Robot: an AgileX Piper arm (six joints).
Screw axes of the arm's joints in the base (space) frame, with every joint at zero. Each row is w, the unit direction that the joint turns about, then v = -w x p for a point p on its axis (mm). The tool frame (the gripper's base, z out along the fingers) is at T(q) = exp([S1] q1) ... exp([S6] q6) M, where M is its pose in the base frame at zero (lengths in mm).
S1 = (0, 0, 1, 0, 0, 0)
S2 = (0, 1, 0, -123, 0, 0)
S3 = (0, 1, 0, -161.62, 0, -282.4)
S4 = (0.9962, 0, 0.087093, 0, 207.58, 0)
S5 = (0, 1, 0, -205.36, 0, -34.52)
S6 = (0.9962, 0, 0.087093, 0, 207.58, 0)
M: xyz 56.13 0 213.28 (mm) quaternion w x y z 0.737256 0 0.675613 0
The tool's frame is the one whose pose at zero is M.
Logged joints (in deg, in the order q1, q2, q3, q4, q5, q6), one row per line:
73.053, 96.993, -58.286, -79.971, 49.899, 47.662
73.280, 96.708, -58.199, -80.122, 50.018, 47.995
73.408, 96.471, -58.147, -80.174, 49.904, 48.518
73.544, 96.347, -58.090, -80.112, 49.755, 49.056
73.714, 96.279, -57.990, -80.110, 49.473, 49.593
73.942, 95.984, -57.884, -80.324, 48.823, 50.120
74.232, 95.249, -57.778, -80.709, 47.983, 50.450
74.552, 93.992, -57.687, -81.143, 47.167, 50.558
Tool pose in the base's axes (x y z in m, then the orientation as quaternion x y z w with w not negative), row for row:
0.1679, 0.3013, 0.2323, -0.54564, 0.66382, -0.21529, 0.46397
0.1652, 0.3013, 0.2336, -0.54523, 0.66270, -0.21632, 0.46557
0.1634, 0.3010, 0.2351, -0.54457, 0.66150, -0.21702, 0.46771
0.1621, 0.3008, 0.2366, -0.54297, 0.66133, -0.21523, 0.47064
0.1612, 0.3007, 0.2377, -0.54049, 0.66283, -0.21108, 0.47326
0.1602, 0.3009, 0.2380, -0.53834, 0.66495, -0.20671, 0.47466
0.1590, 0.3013, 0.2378, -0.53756, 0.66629, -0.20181, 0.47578
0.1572, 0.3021, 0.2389, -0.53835, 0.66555, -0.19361, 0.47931
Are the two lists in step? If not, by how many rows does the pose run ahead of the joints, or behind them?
The pose runs 2 rows behind the joints: the pose in row i belongs to the joints in row i - 2.
